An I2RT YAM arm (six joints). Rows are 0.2 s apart.
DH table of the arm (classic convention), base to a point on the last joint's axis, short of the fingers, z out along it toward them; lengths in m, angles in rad. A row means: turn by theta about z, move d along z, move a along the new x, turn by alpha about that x. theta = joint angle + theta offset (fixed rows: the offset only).
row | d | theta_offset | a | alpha
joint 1 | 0.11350 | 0.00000 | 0.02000 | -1.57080
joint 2 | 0.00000 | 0.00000 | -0.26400 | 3.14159
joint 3 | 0.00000 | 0.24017 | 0.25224 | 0.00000
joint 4 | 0.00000 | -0.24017 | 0.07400 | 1.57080
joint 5 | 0.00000 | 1.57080 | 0.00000 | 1.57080
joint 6 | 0.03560 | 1.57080 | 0.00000 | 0.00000
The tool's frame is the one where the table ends.
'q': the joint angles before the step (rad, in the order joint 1, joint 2, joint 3, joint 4, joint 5, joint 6). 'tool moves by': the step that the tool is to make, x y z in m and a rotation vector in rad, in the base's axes. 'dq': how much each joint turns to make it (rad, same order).
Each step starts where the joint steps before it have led.
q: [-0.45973 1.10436 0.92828 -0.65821 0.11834 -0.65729]
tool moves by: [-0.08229 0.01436 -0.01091 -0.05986 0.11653 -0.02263]
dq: [-0.16129 -0.31619 -0.15090 -0.21406 -0.00617 -0.17871]
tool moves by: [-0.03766 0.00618 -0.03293 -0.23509 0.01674 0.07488]
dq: [-0.15227 -0.26904 -0.22650 0.12720 -0.02117 -0.29702]
